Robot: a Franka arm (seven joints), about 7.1 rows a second.
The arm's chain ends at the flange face. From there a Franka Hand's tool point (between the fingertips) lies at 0.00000 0.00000 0.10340 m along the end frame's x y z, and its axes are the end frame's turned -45 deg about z.
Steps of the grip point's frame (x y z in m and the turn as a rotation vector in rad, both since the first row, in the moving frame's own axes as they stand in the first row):
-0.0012 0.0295 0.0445 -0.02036 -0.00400 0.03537
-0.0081 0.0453 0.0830 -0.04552 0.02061 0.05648
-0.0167 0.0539 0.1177 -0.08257 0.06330 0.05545
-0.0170 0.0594 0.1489 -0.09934 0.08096 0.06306
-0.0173 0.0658 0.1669 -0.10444 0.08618 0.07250
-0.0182 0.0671 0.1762 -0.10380 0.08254 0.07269
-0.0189 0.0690 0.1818 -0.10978 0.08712 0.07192
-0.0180 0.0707 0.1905 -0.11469 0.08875 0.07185
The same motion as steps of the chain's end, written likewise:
0.0188 0.0199 0.0445 -0.01723 0.01157 0.03537
0.0215 0.0358 0.0831 -0.01761 0.04676 0.05648
0.0157 0.0482 0.1183 -0.01363 0.10315 0.05545
0.0169 0.0523 0.1497 -0.01300 0.12749 0.06306
0.0205 0.0569 0.1678 -0.01291 0.13479 0.07250
0.0211 0.0583 0.1771 -0.01503 0.13176 0.07269
0.0211 0.0600 0.1828 -0.01602 0.13923 0.07192
0.0225 0.0603 0.1916 -0.01834 0.14385 0.07185

